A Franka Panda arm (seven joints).
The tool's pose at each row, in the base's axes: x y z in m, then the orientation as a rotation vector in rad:
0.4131, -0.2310, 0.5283, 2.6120, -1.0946, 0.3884
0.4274, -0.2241, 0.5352, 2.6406, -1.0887, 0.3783
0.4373, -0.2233, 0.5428, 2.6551, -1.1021, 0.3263
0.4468, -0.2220, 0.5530, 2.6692, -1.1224, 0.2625
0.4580, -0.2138, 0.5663, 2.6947, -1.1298, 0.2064
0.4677, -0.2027, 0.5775, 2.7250, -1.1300, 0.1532
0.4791, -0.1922, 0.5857, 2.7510, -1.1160, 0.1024
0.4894, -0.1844, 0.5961, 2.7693, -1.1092, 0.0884
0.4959, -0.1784, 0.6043, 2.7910, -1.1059, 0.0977
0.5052, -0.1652, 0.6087, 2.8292, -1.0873, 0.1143
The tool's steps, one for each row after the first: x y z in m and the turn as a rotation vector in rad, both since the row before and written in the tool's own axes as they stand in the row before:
0.0076, -0.0139, -0.0069, 0.0193, -0.0162, -0.0093
0.0088, -0.0066, -0.0060, -0.0032, -0.0390, 0.0014
0.0087, -0.0063, -0.0090, -0.0049, -0.0475, 0.0051
0.0055, -0.0117, -0.0142, 0.0054, -0.0446, -0.0047
0.0015, -0.0130, -0.0131, 0.0095, -0.0431, -0.0099
0.0022, -0.0143, -0.0100, 0.0034, -0.0372, -0.0177
0.0034, -0.0113, -0.0117, 0.0099, -0.0136, -0.0091
0.0015, -0.0078, -0.0091, 0.0204, -0.0013, -0.0063
-0.0017, -0.0154, -0.0063, 0.0322, -0.0002, -0.0189

